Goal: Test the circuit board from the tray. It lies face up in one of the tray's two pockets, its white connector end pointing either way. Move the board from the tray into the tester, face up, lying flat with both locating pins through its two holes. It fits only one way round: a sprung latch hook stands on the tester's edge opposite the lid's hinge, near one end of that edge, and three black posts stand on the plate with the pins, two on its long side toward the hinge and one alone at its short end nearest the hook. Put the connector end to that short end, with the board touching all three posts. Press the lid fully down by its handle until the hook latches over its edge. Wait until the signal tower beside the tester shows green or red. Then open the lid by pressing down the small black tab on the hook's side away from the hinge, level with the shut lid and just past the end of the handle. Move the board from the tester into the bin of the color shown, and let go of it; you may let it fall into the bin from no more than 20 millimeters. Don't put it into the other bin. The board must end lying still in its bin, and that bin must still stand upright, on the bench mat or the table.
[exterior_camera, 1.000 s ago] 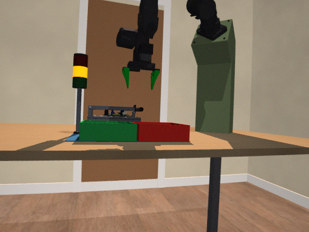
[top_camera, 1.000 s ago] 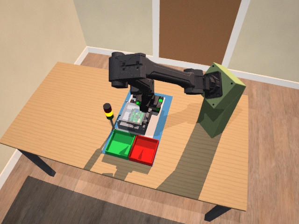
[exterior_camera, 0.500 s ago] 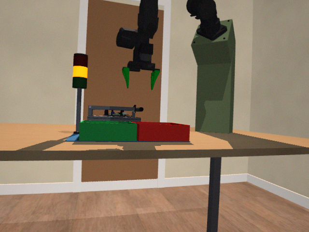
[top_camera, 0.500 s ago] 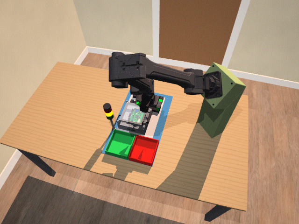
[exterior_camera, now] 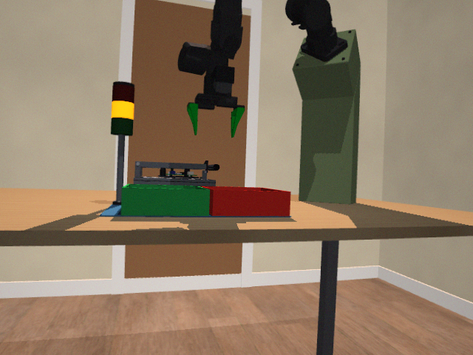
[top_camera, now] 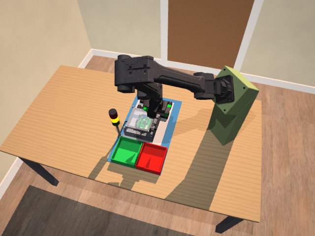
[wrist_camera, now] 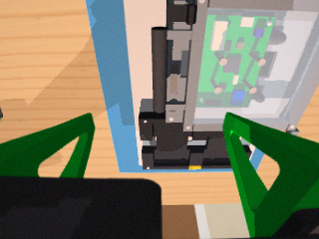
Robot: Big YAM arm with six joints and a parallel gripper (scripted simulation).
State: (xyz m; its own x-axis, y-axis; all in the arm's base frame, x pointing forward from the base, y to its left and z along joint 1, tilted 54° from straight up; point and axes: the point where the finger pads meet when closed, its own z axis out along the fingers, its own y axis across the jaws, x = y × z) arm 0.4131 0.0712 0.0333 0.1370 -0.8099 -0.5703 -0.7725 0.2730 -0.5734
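The latch hook lies 9 cm below my hand, 6 cm to the left of it and 1 cm ahead of it. From my hand the other things lie so: tester plate (11 cm below, 9 cm ahead, 2 cm to the left); green circuit board (11 cm below, 8 cm ahead, 2 cm to the left); tester lid (9 cm below, 9 cm ahead, 2 cm to the left).
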